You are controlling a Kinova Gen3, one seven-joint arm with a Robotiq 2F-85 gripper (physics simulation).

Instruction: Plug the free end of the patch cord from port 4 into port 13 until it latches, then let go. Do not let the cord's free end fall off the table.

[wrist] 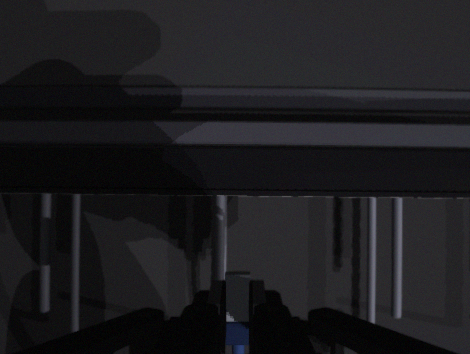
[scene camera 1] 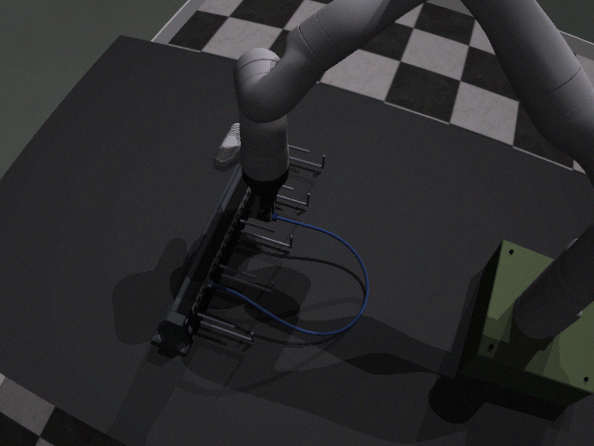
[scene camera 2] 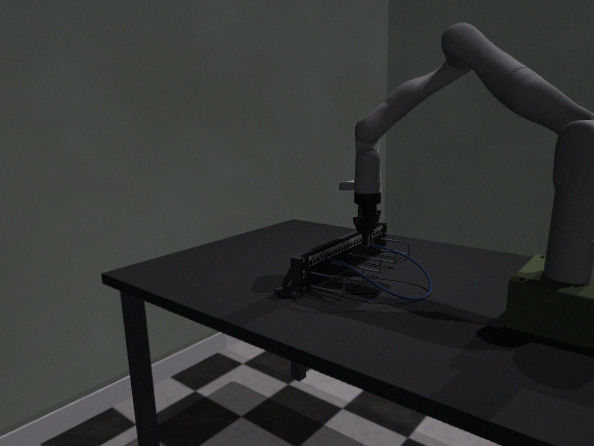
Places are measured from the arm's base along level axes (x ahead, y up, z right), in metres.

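Where they show: gripper, fingertip midpoint: (wrist: 238,300) (scene camera 1: 267,215) (scene camera 2: 367,246); arm's base at its link origin: (scene camera 1: 535,314) (scene camera 2: 566,276).
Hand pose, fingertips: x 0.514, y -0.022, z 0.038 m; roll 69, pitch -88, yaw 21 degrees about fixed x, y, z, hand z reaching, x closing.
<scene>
Each offset is from my fingertips to the top centre of the thing. "spot": to the spot under its first point. Level surfaces: height alone.
The patch panel (scene camera 1: 176,321) (scene camera 2: 298,270) (wrist: 320,170) stands on the table. The blue patch cord (scene camera 1: 367,287) (scene camera 2: 430,285) (wrist: 238,349) runs in a loop from a port in the panel's nearer half in scene camera 1. My gripper (scene camera 1: 268,217) (scene camera 2: 366,242) (wrist: 238,300) is shut on the plug @[dx +0.004, dy +0.012, dz +0.000 m] (wrist: 237,292) at the cord's free end, with the blue boot @[dx -0.013, dy +0.008, dz +0.000 m] (scene camera 1: 275,217) (wrist: 237,333) behind the fingers. In the wrist view the plug points at the panel, with a visible gap before its front edge. The port faces and numbers are hidden there; whether the plug lines up with port 13 cannot be told.
Grey rods (scene camera 1: 267,239) (wrist: 371,260) stick out from the panel's port side; one rod @[spot: dx +0.025, dy -0.026, dz -0.010 m] (wrist: 220,240) shows just left of the plug in the wrist view. The green base block (scene camera 1: 525,265) (scene camera 2: 545,310) stands on the dark table @[dy -0.082 m] (scene camera 1: 125,100) (scene camera 2: 200,265) at the right.
</scene>
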